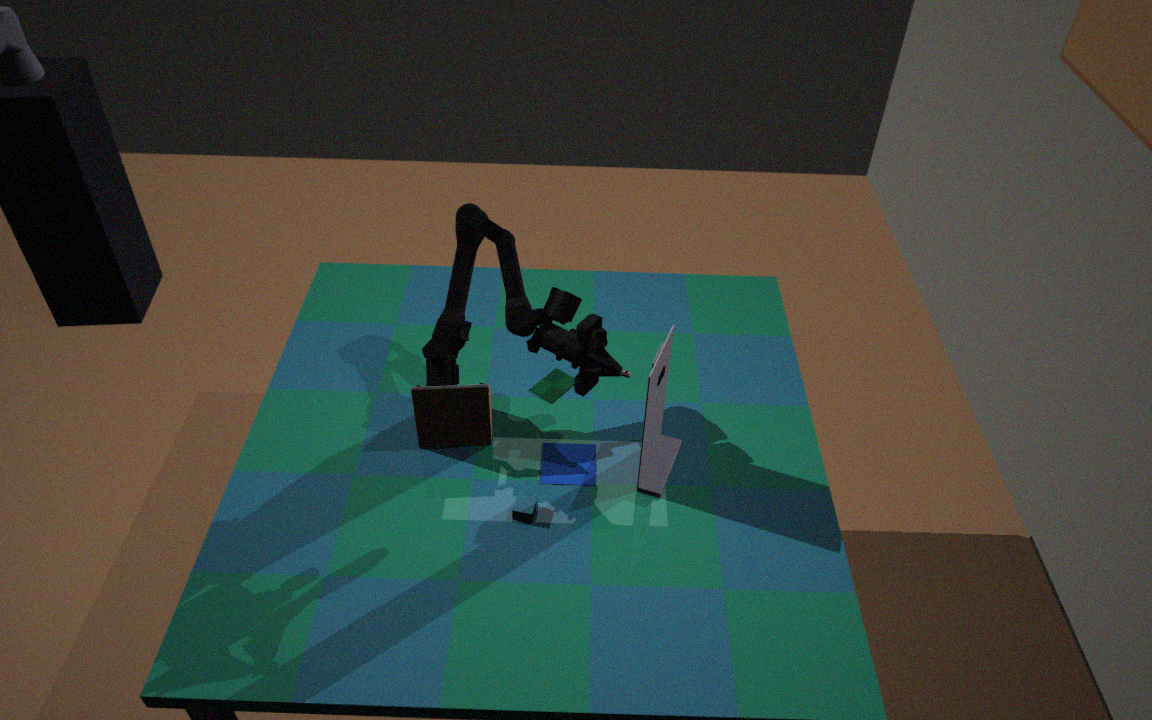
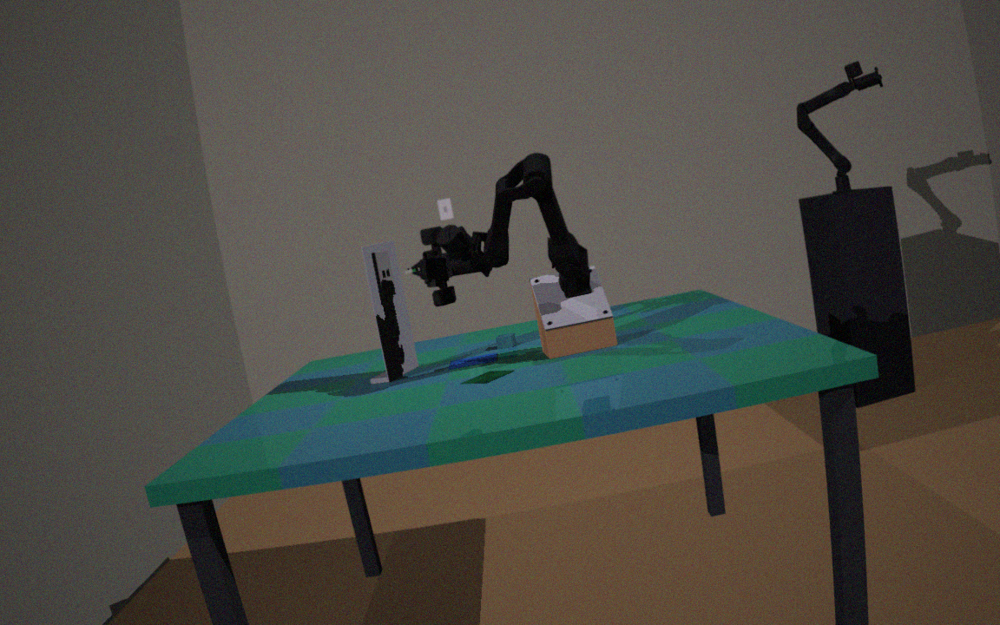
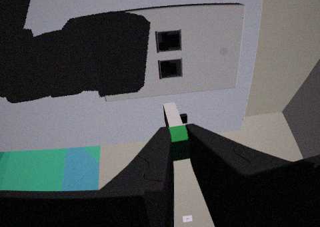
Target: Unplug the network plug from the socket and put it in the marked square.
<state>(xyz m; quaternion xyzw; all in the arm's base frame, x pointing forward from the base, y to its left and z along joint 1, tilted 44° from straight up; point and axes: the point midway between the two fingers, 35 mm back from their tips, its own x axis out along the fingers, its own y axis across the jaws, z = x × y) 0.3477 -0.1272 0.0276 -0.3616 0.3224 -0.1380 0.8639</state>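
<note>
The blue square lies 110 mm behind my gripper tip, 20 mm to the right of it and 250 mm below it. From my gripper tip the other things lie so: green plug (right at my gripper tip); small dark block (210 mm behind, 140 mm to the right, 240 mm below); grey upright panel (80 mm ahead, 30 mm to the right, 100 mm below).
</note>
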